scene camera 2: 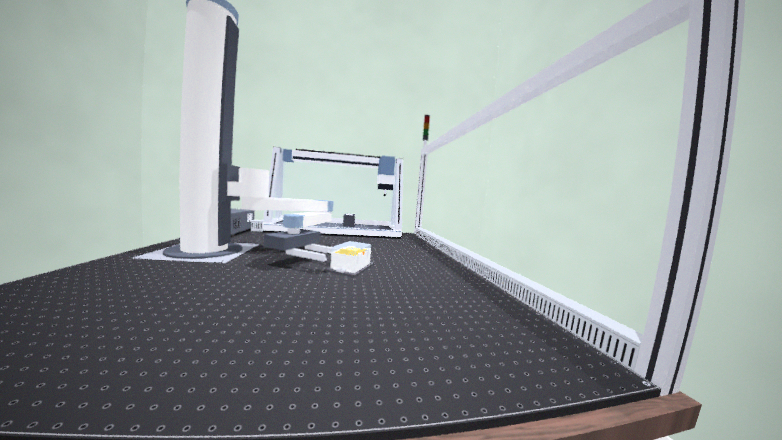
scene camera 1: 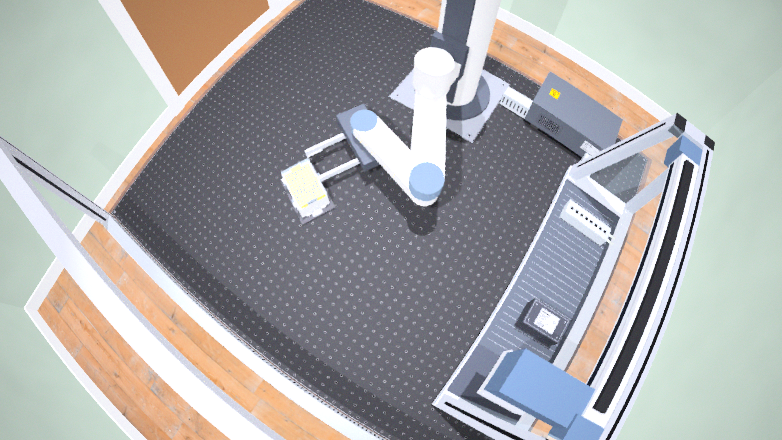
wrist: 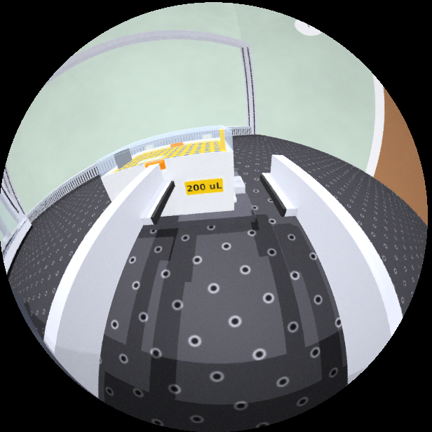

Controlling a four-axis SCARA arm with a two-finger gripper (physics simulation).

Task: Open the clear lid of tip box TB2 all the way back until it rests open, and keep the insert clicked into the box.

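Frame: origin at the arm's base, x back, y right, z up, level; millimetres.
Seen in the pictures: gripper, fingertip midpoint: [scene camera 2: 333, 254] [scene camera 1: 311, 166]; arm's base at its link origin: [scene camera 2: 205, 253] [scene camera 1: 452, 91].
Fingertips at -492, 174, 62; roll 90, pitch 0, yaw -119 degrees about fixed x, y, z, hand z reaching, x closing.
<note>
Offsets run from my fingertips to a thing's middle, as dx, dy, dz. "pt": to the spot under its first point. Level surfaces: height alone.
A white tip box {-60, -22, -10} [scene camera 1: 322, 205] [scene camera 2: 341, 263] [wrist: 215, 202] stands on the perforated table; its front has a yellow "200 uL" label in the wrist view. No TB2 mark is readable. Its yellow insert {-60, -22, +16} [scene camera 1: 304, 183] [scene camera 2: 348, 251] [wrist: 190, 150] sits level in the box. The clear lid {pt -81, -27, +28} [scene camera 2: 358, 245] [wrist: 165, 136] appears down over the insert; its exact angle is hard to tell. An orange tab [wrist: 156, 164] shows at the near edge. My gripper [scene camera 1: 315, 165] [scene camera 2: 326, 253] [wrist: 215, 168] is shut to its narrow stance, empty, fingers still apart, beside the box's label side. Contact is unclear.
The arm's column [scene camera 1: 475, 54] [scene camera 2: 202, 131] stands behind the gripper. A grey controller {pt +594, -576, +67} [scene camera 1: 579, 114] is at the back right. At the right, a deck {dz +0} [scene camera 1: 563, 262] under a gantry bears a white rack {pt +281, -737, +46} [scene camera 1: 587, 221] and a black block {pt -41, -745, +72} [scene camera 1: 545, 321]. A slotted rail {pt -512, +404, -22} [scene camera 2: 579, 322] edges the table.
</note>
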